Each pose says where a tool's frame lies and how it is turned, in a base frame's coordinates. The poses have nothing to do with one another.
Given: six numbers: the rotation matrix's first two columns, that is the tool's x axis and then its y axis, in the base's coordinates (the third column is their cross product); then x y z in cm.
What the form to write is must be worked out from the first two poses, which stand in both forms.
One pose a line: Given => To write
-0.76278, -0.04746, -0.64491, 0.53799, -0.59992, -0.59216, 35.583, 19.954, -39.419 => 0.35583, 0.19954, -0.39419, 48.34, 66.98, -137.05
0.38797, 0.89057, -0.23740, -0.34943, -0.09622, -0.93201, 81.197, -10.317, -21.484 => 0.81197, -0.10317, -0.21484, -72.30, -32.33, 65.13
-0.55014, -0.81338, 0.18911, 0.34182, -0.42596, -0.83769, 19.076, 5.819, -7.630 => 0.19076, 0.05819, -0.07630, -44.39, 57.60, -116.16
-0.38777, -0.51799, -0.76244, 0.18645, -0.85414, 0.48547, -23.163, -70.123, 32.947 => -0.23163, -0.70123, 0.32947, 80.94, -25.84, -129.76
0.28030, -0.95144, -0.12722, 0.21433, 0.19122, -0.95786, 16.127, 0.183, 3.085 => 0.16127, 0.00183, 0.03085, -59.17, 52.45, -57.53
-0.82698, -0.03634, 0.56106, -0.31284, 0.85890, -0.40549, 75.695, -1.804, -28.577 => 0.75695, -0.01804, -0.28577, 14.54, -141.90, 38.16
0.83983, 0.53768, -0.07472, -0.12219, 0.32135, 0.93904, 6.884, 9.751, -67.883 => 0.06884, 0.09751, -0.67883, 67.08, 23.56, 25.76
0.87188, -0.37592, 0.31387, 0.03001, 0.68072, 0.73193, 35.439, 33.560, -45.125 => 0.35439, 0.33560, -0.45125, 45.58, -26.89, -13.60
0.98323, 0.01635, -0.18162, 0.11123, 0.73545, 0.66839, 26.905, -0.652, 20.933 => 0.26905, -0.00652, 0.20933, 42.61, 10.33, -3.00
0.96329, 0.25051, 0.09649, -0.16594, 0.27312, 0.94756, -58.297, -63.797, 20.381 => -0.58297, -0.63797, 0.20381, 72.41, 4.42, 16.07
